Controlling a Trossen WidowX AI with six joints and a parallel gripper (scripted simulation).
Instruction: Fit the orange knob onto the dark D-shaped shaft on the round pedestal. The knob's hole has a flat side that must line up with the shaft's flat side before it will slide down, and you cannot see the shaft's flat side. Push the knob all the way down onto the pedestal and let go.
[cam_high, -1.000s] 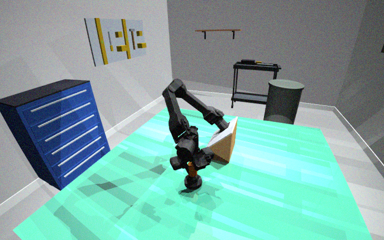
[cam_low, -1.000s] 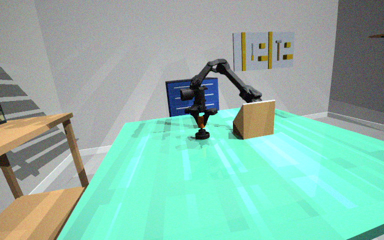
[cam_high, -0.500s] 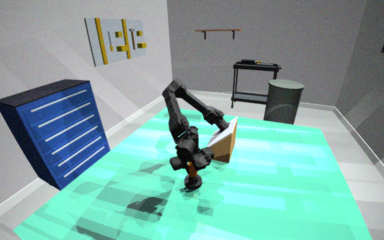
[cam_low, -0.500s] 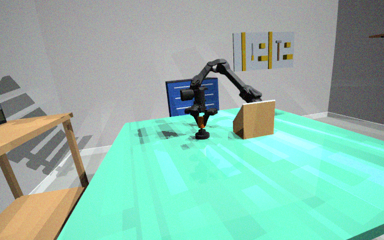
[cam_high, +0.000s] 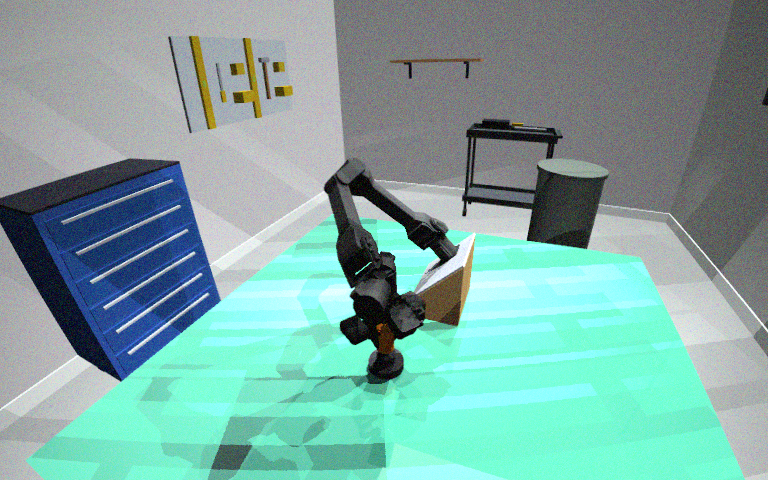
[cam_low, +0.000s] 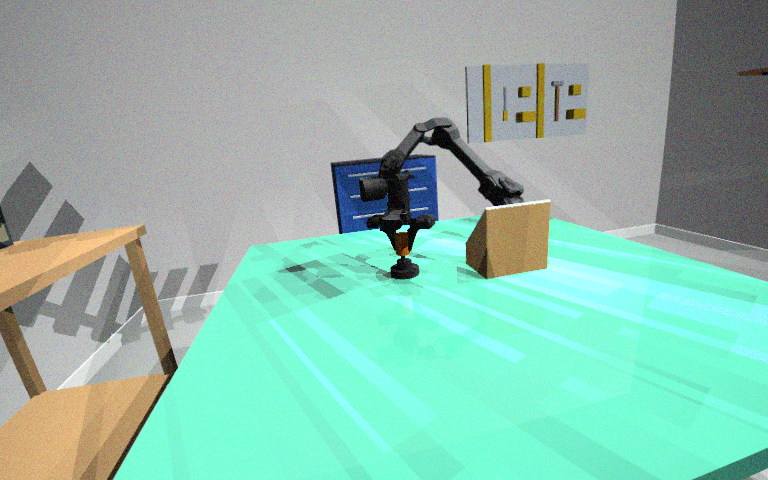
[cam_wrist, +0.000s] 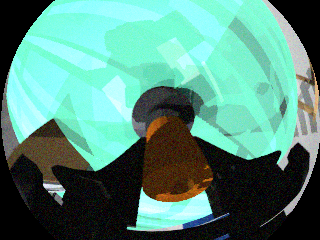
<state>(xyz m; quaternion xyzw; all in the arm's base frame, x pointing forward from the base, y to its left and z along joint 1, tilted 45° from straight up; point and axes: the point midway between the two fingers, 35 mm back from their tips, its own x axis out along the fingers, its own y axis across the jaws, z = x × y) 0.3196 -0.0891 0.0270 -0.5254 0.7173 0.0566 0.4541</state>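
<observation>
The orange knob is 2 cm above my gripper tip. From my gripper tip the other things lie so: dark round pedestal 4 cm below.
</observation>
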